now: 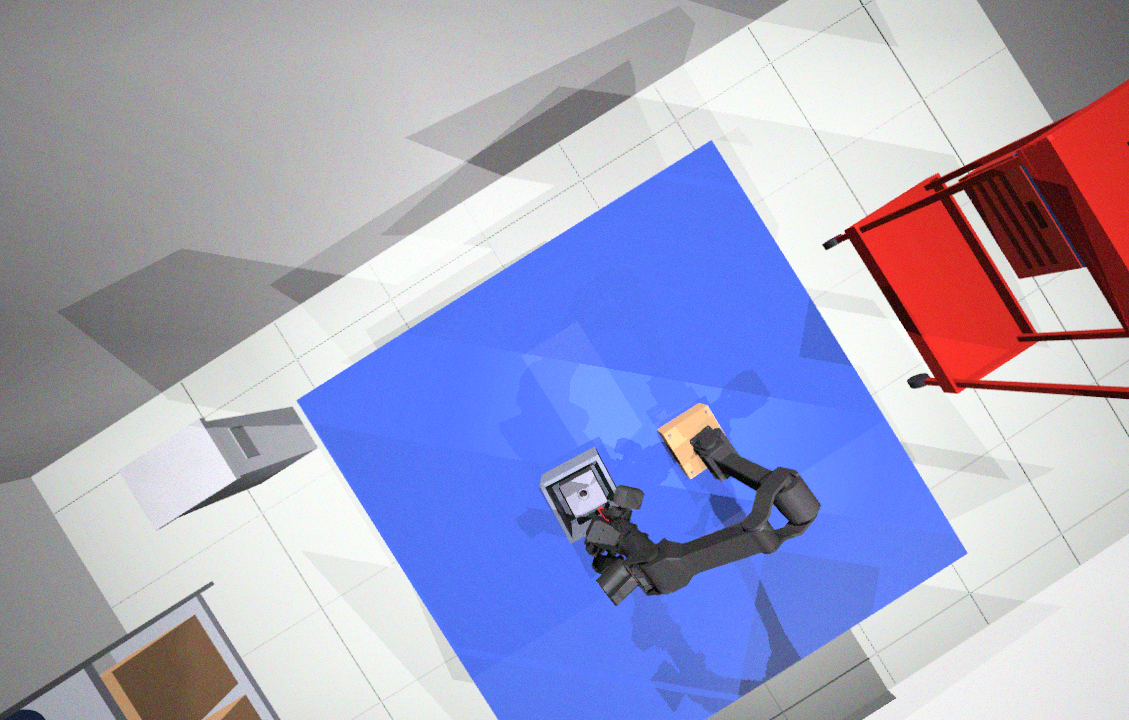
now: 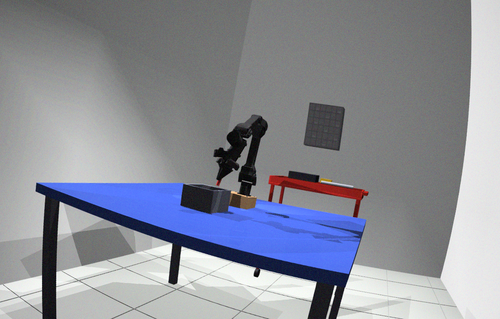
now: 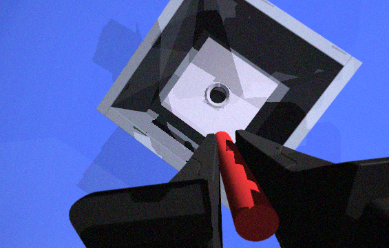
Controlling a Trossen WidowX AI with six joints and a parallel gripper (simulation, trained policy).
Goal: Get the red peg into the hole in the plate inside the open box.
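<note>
My gripper tip is 2 cm short of the pale plate, 4 cm to the left of it and 9 cm above it. The rest, counted from my gripper tip: red peg 1 cm behind, 1 cm to the left, 1 cm above; then grey box 2 cm ahead, 4 cm to the right, 11 cm below.
</note>
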